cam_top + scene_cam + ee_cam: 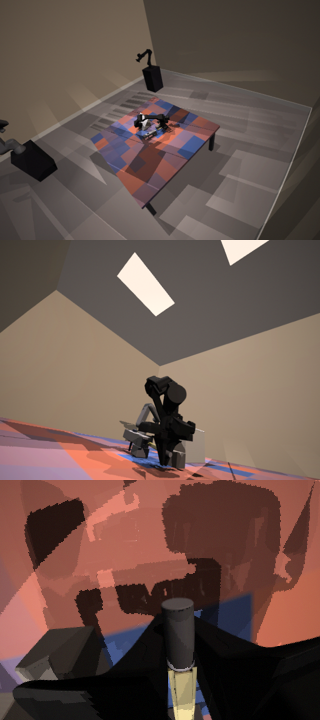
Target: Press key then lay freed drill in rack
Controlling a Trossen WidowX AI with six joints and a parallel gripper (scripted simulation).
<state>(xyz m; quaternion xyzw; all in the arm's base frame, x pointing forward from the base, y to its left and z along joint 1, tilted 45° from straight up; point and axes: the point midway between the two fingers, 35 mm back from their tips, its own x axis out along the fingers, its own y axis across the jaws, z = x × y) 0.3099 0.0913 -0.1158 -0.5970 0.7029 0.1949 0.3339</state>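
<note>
The drill lies 1 cm behind my gripper tip, 4 cm to the right of it and 4 cm above it. Round my gripper tip: small dark part: 6 cm behind, 22 cm to the right, 5 cm above; then rack: 8 cm behind, 2 cm to the right, 1 cm above.
</note>
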